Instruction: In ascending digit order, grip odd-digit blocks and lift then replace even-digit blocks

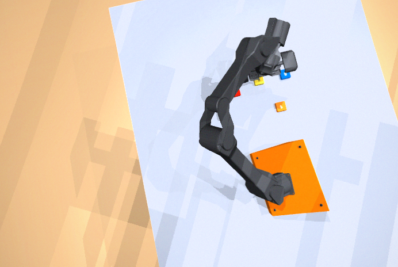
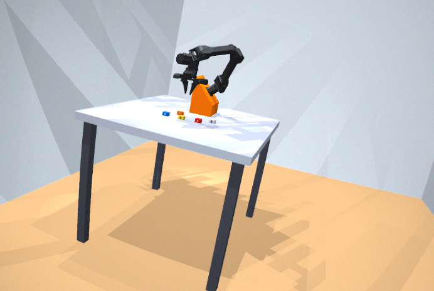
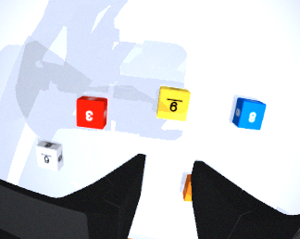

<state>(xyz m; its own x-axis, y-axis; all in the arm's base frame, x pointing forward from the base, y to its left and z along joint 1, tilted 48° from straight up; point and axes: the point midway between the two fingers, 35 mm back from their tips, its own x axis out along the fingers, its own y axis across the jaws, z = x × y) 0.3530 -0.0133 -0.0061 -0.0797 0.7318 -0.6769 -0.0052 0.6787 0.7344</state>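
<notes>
The blue block lies 13 cm below my gripper tip and 11 cm to the right of it. The rest, counted from my gripper tip: yellow block: 13 cm below, 1 cm to the right; red block: 13 cm below, 8 cm to the left, 2 cm behind; orange block: 13 cm below, 11 cm behind, 6 cm to the right.
</notes>
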